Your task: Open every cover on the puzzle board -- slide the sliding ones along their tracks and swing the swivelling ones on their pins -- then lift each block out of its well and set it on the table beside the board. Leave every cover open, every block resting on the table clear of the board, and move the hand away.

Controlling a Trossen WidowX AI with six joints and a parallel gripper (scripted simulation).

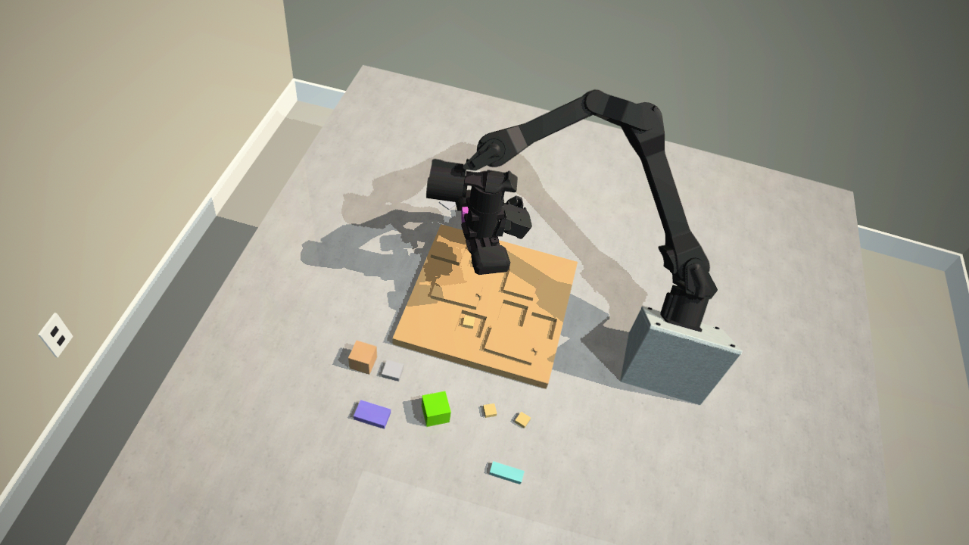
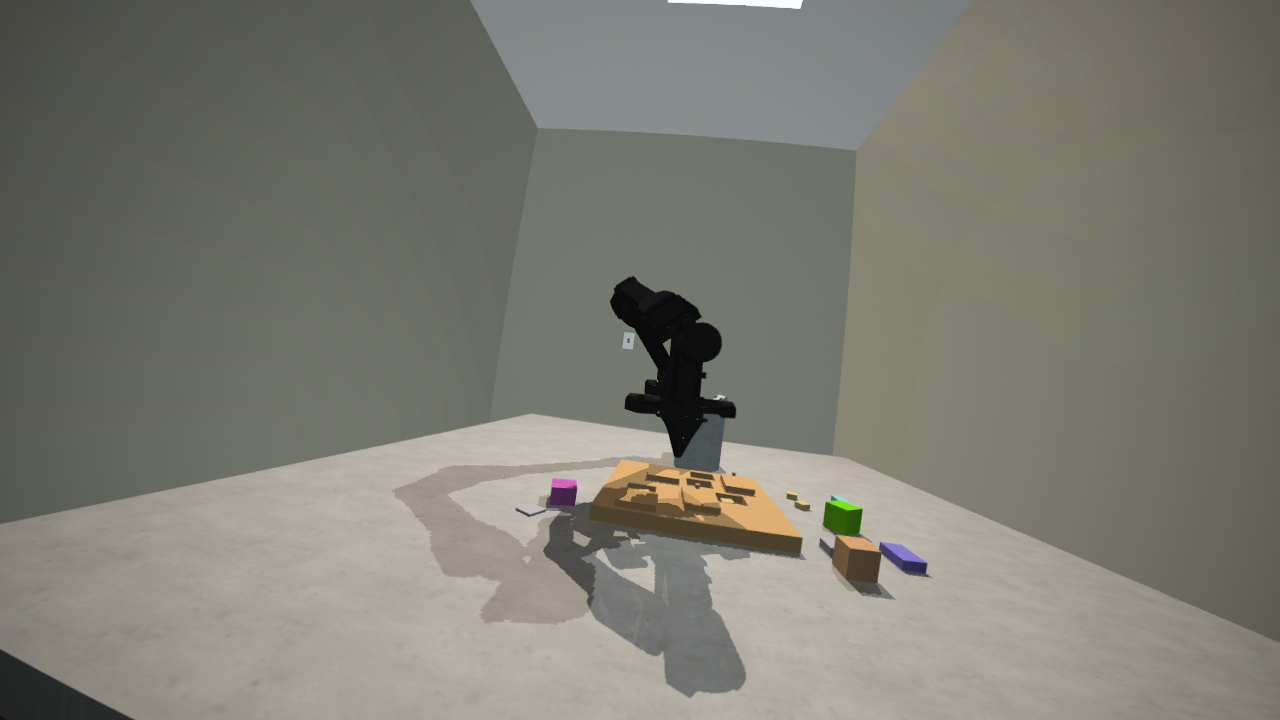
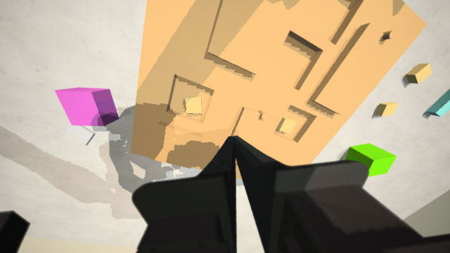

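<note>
Now: gripper tip 5 cm short of the magenta block, 17 cm to the left of it and 7 cm above it. Round my gripper tip: orange block (15 cm ahead, 23 cm to the left, 7 cm below); then grey block (9 cm ahead, 23 cm to the left, 8 cm below); then thin grey plate (10 cm ahead, 20 cm to the right, 8 cm below).
</note>
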